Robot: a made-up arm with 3 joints. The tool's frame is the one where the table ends. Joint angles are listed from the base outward.
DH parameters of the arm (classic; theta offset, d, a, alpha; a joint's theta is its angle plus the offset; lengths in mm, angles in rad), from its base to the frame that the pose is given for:
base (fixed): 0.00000 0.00 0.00 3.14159
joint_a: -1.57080 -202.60 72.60 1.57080
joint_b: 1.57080 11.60 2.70 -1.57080
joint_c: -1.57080 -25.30 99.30 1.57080
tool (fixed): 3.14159 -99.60 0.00 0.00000
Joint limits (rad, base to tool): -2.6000..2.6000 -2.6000..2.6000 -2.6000..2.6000
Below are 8 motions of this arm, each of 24 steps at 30 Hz.
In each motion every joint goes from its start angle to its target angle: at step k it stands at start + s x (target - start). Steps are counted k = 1, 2, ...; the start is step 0. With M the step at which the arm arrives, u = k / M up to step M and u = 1 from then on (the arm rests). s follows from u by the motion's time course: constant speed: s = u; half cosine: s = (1 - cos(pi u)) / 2; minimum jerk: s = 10 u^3 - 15 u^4 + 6 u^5.
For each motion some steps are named. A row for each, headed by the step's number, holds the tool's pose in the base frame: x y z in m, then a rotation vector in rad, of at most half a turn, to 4 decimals.
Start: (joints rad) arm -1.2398 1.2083 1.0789
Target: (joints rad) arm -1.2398 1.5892 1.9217
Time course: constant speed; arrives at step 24
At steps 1, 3, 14, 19, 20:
1: 0.0550 0.0170 0.1327 -0.3703 -1.6160 1.6549
3: 0.0569 0.0262 0.1376 -0.3471 -1.6809 1.6968
14: 0.0521 0.0751 0.1633 -0.1920 -2.0052 1.9587
19: 0.0421 0.0953 0.1723 -0.1022 -2.1290 2.0966
20: 0.0395 0.0991 0.1738 -0.0825 -2.1515 2.1257

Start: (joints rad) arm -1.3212 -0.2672 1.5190
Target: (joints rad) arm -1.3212 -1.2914 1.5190
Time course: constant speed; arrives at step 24
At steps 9, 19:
9: -0.1323 0.1191 0.1328 1.3111 -0.8376 0.5565
19: -0.1529 0.1243 0.1743 1.4577 -0.5289 0.2283

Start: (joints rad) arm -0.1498 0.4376 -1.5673
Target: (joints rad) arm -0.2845 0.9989 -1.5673
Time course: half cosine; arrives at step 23
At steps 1, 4, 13, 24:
1: -0.1307 0.1182 0.2789 -0.4587 1.5037 -0.2265
4: -0.1323 0.1199 0.2764 -0.4946 1.4933 -0.2493
13: -0.1447 0.1283 0.2536 -0.7655 1.3869 -0.4252
24: -0.1540 0.1292 0.2334 -0.9574 1.2774 -0.5570

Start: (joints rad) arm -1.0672 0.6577 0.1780
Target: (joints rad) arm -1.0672 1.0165 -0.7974
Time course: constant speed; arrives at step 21
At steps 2, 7, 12, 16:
2: -0.0682 -0.0789 0.1015 -0.5816 -0.4432 1.0514
7: -0.0862 -0.0946 0.1231 -0.7697 -0.2858 0.9524
12: -0.1070 -0.1017 0.1454 -0.9424 -0.1313 0.8252
16: -0.1250 -0.1010 0.1622 -1.0670 -0.0102 0.7044

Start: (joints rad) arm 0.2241 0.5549 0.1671
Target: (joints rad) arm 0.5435 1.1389 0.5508
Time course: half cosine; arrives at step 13
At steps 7, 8, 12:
7: -0.0665 0.0138 0.0991 -0.9254 -0.1754 -0.2044
8: -0.0644 0.0059 0.1038 -0.9990 -0.1803 -0.1992
12: -0.0604 -0.0136 0.1203 -1.1866 -0.1742 -0.1648

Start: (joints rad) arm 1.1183 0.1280 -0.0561
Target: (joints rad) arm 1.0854 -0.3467 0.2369
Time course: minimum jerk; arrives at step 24
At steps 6, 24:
6: 0.0308 0.1415 0.1012 -0.0562 0.0670 -1.1152
24: 0.0826 0.1394 0.0957 0.1838 -0.3996 -1.1100

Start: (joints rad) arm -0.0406 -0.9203 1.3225
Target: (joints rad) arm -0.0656 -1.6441 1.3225
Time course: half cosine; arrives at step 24
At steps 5, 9, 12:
5: 0.0523 0.1923 0.1566 0.8649 -1.1838 -0.6194
9: 0.0510 0.1981 0.1745 0.9899 -1.1396 -0.7123
12: 0.0499 0.2011 0.1917 1.1051 -1.0927 -0.7985

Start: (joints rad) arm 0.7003 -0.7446 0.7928
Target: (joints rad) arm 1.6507 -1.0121 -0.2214
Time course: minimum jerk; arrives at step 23
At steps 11, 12, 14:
11: 0.1390 0.1456 0.1385 0.5972 -0.7692 -1.1938
12: 0.1435 0.1429 0.1445 0.6397 -0.7421 -1.2317
14: 0.1515 0.1362 0.1570 0.7277 -0.7006 -1.2955

